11 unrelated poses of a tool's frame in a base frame.
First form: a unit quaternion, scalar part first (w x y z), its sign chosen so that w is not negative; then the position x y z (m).
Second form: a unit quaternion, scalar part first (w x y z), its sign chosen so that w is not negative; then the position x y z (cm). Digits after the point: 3 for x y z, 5 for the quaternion.
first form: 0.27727 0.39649 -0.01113 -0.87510 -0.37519 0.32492 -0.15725
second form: 0.27727 0.39649 -0.01113 -0.87510 -37.519 32.492 -15.725
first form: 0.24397 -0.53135 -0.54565 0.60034 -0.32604 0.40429 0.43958
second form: 0.24397 -0.53135 -0.54565 0.60034 -32.604 40.429 43.958
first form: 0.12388 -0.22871 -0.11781 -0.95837 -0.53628 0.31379 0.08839
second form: 0.12388 -0.22871 -0.11781 -0.95837 -53.628 31.379 8.839
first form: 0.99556 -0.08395 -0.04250 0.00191 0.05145 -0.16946 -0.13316
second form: 0.99556 -0.08395 -0.04250 0.00191 5.145 -16.946 -13.316
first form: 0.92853 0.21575 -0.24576 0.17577 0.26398 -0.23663 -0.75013
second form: 0.92853 0.21575 -0.24576 0.17577 26.398 -23.663 -75.013
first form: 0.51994 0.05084 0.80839 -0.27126 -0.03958 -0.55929 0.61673
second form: 0.51994 0.05084 0.80839 -0.27126 -3.958 -55.929 61.673
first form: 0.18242 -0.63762 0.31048 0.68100 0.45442 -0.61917 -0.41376
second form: 0.18242 -0.63762 0.31048 0.68100 45.442 -61.917 -41.376
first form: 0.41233 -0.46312 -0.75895 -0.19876 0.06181 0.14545 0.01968
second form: 0.41233 -0.46312 -0.75895 -0.19876 6.181 14.545 1.968
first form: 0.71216 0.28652 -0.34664 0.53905 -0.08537 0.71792 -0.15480
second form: 0.71216 0.28652 -0.34664 0.53905 -8.537 71.792 -15.480
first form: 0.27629 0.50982 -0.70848 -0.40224 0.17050 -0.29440 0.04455
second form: 0.27629 0.50982 -0.70848 -0.40224 17.050 -29.440 4.455
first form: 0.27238 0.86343 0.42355 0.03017 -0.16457 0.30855 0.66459
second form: 0.27238 0.86343 0.42355 0.03017 -16.457 30.855 66.459
